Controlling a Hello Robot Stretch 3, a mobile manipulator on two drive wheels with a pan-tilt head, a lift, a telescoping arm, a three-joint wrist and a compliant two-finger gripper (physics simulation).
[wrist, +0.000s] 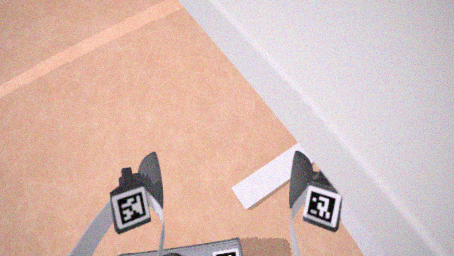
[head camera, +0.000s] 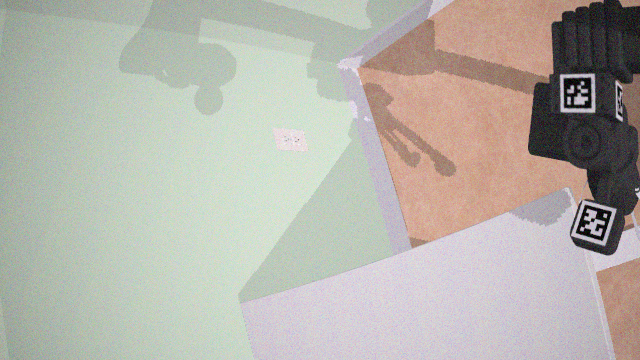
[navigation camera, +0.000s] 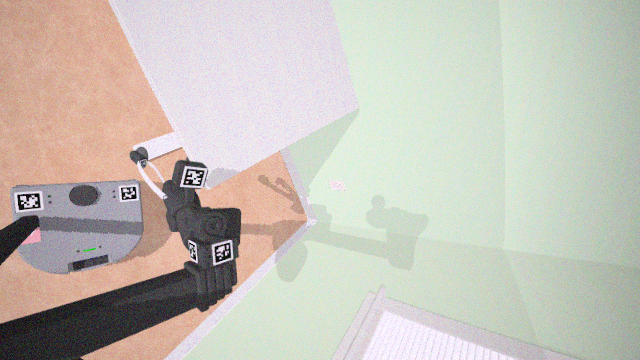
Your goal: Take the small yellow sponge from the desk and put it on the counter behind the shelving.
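Pixels of known places: gripper, fingertip midpoint: (wrist: 226, 170) (head camera: 619, 252) (navigation camera: 164, 154); robot's base, origin of the base link: (navigation camera: 84, 194).
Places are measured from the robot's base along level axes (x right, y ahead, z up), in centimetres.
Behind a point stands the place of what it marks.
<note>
My gripper (navigation camera: 140, 156) (wrist: 226, 170) @[x 15.7, y 11.1, z 60.2 cm] is open, its fingertips wide apart with no object between them. It hangs above the floor beside the edge of a large plain white top (head camera: 425, 310) @[x 41.9, y 21.9, z 72.0 cm] (navigation camera: 250, 75) @[x 34.2, y 32.0, z 72.0 cm] (wrist: 390, 75) @[x 21.2, y 10.3, z 72.0 cm]. I cannot tell whether this top is the desk or the counter. The small yellow sponge and the shelving do not show in these views. In the head camera view the wrist is at the right and the fingers are mostly out of frame.
A flat white foot (navigation camera: 161, 145) (wrist: 265, 180) sticks out low beside the white top. My base (navigation camera: 105, 200) @[x 5.8, y -2.1, z 16.0 cm] stands on the orange floor (navigation camera: 75, 75) @[x -0.6, y 47.2, z 0.0 cm] (wrist: 125, 115) @[x -18.2, y 52.6, z 0.0 cm]. A green wall (head camera: 150, 200) @[x 107.2, y 11.6, z 87.4 cm] (navigation camera: 425, 125) @[x 101.9, y 22.9, z 98.0 cm] with an outlet (head camera: 291, 139) @[x 114.4, y -4.9, z 40.0 cm] (navigation camera: 337, 185) @[x 114.1, y -4.8, z 40.7 cm] meets the floor at a pale baseboard (head camera: 375, 150) @[x 112.8, y -3.4, z 4.3 cm].
</note>
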